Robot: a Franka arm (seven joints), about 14 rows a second.
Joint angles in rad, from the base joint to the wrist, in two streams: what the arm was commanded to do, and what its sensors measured. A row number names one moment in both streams.
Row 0, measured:
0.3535, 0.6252, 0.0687, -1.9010, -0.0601, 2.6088, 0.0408
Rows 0 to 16, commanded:
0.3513, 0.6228, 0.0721, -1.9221, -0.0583, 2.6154, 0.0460
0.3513, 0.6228, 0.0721, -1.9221, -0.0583, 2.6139, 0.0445
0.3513, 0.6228, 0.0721, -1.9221, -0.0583, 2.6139, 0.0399
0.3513, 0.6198, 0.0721, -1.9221, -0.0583, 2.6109, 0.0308
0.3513, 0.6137, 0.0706, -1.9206, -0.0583, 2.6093, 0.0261
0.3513, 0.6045, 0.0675, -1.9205, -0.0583, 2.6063, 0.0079
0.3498, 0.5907, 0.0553, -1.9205, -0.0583, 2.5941, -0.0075
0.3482, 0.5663, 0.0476, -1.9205, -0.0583, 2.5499, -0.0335
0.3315, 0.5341, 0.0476, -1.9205, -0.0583, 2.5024, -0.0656
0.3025, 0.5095, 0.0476, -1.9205, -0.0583, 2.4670, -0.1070
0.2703, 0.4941, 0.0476, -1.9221, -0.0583, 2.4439, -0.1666
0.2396, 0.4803, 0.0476, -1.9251, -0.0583, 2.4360, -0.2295
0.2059, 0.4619, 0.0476, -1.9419, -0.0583, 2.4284, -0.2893
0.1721, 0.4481, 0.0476, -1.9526, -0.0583, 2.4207, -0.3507
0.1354, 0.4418, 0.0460, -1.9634, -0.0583, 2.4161, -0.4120
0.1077, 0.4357, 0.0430, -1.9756, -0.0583, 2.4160, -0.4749
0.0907, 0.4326, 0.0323, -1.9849, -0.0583, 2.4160, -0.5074
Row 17, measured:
0.1288, 0.4672, 0.0307, -1.9340, -0.0602, 2.4167, -0.4256
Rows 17 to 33, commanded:
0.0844, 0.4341, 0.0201, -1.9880, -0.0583, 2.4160, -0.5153
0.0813, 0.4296, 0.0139, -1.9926, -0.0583, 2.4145, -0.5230
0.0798, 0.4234, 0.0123, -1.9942, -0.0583, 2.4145, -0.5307
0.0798, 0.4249, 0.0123, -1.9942, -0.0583, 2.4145, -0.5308
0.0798, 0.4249, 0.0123, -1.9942, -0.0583, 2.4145, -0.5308
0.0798, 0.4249, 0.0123, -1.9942, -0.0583, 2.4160, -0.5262
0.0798, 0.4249, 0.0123, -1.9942, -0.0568, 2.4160, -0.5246
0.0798, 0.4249, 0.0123, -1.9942, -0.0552, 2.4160, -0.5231
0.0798, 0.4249, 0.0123, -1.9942, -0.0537, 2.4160, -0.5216
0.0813, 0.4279, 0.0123, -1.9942, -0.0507, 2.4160, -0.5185
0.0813, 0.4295, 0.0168, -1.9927, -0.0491, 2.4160, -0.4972
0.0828, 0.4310, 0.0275, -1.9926, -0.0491, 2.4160, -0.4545
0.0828, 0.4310, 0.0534, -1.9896, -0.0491, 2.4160, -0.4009
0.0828, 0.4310, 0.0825, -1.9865, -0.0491, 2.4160, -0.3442
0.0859, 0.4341, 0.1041, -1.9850, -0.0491, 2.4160, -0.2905
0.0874, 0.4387, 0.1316, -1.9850, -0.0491, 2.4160, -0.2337
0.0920, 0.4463, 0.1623, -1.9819, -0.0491, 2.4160, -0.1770
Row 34, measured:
0.0868, 0.4573, 0.1178, -1.9648, -0.0573, 2.4168, -0.2703
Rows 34 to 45, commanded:
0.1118, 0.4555, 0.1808, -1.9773, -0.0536, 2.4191, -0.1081
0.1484, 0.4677, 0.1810, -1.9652, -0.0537, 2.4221, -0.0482
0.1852, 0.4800, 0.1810, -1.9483, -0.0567, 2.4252, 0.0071
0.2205, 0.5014, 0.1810, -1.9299, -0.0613, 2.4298, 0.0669
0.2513, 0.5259, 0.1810, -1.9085, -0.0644, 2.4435, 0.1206
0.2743, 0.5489, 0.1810, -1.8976, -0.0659, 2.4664, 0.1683
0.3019, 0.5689, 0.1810, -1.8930, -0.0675, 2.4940, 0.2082
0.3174, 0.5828, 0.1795, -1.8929, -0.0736, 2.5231, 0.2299
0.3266, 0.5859, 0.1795, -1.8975, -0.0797, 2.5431, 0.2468
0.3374, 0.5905, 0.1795, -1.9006, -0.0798, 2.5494, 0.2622
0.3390, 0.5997, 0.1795, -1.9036, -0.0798, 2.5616, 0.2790
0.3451, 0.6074, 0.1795, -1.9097, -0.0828, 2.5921, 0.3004
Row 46, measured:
0.3373, 0.5888, 0.1838, -1.9200, -0.0628, 2.5572, 0.2527
